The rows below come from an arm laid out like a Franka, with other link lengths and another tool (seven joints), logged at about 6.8 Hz.
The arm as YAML. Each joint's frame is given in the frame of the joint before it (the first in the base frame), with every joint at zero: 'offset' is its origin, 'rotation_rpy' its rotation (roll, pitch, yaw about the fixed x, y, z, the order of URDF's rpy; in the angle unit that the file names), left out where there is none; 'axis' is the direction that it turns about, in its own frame. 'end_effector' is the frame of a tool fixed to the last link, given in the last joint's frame.
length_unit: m
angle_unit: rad
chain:
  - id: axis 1
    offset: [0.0, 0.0, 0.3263]
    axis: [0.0, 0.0, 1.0]
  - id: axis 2
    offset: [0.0, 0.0, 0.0]
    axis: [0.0, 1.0, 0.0]
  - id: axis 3
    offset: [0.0, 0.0, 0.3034]
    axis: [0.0, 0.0, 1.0]
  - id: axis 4
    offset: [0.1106, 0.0, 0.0]
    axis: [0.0, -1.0, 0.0]
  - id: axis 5
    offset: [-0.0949, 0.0, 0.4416]
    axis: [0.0, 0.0, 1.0]
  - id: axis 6
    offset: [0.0, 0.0, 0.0]
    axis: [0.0, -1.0, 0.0]
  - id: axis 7
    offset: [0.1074, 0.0, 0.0]
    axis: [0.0, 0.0, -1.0]
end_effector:
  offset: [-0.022, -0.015, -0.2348]
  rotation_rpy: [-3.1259, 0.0, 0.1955]
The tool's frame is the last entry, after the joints.
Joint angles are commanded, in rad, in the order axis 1, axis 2, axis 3, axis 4, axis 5, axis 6, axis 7. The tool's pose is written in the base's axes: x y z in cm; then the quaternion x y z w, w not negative. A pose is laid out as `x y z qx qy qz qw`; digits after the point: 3 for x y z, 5 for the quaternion.
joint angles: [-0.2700, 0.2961, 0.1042, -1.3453, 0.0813, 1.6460, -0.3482]
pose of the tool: 72.263 -13.008 41.334 -0.98121 -0.18257 -0.02085 0.05883
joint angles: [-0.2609, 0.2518, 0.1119, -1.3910, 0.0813, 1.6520, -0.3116]
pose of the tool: 71.381 -11.497 42.154 -0.98298 -0.17318 -0.02129 0.05748
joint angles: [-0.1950, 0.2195, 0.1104, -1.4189, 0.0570, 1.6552, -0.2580]
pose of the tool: 71.115 -7.190 42.988 -0.98253 -0.17989 -0.01807 0.04424
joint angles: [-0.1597, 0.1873, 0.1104, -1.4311, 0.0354, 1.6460, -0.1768]
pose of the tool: 70.386 -4.911 44.533 -0.98663 -0.15872 -0.01865 0.03203
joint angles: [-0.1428, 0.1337, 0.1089, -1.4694, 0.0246, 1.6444, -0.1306]
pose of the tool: 69.062 -3.819 46.184 -0.98897 -0.14444 -0.02306 0.02319
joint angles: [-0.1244, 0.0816, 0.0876, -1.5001, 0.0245, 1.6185, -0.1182]
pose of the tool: 67.248 -3.789 47.809 -0.99009 -0.13757 -0.01995 0.02010
